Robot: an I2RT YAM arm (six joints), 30 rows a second.
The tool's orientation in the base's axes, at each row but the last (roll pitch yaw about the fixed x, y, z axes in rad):
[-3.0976, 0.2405, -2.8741]
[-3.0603, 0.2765, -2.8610]
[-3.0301, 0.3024, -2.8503]
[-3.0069, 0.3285, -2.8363]
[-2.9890, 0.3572, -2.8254]
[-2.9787, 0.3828, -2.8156]
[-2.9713, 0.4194, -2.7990]
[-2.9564, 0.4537, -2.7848]
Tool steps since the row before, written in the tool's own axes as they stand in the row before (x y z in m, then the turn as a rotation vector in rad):
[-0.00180, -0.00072, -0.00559, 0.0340, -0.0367, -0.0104]
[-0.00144, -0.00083, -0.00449, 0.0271, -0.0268, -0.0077]
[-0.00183, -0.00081, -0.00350, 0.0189, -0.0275, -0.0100]
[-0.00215, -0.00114, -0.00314, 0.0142, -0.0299, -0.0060]
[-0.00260, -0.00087, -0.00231, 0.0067, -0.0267, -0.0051]
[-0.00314, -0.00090, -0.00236, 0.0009, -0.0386, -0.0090]
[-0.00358, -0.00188, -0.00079, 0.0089, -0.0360, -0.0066]
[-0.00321, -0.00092, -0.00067, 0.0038, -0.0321, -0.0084]
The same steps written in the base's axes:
[0.00052, -0.00035, 0.00588, -0.0250, -0.0444, 0.0036]
[0.00027, -0.00040, 0.00476, -0.0204, -0.0330, 0.0021]
[0.00077, -0.00020, 0.00395, -0.0135, -0.0314, 0.0068]
[0.00115, -0.00038, 0.00378, -0.0072, -0.0325, 0.0048]
[0.00167, 0.00001, 0.00317, -0.0010, -0.0273, 0.0062]
[0.00205, 0.00016, 0.00347, 0.0056, -0.0368, 0.0137]
[0.00324, -0.00067, 0.00246, -0.0009, -0.0368, 0.0079]
[0.00264, 0.00015, 0.00215, 0.0015, -0.0315, 0.0111]

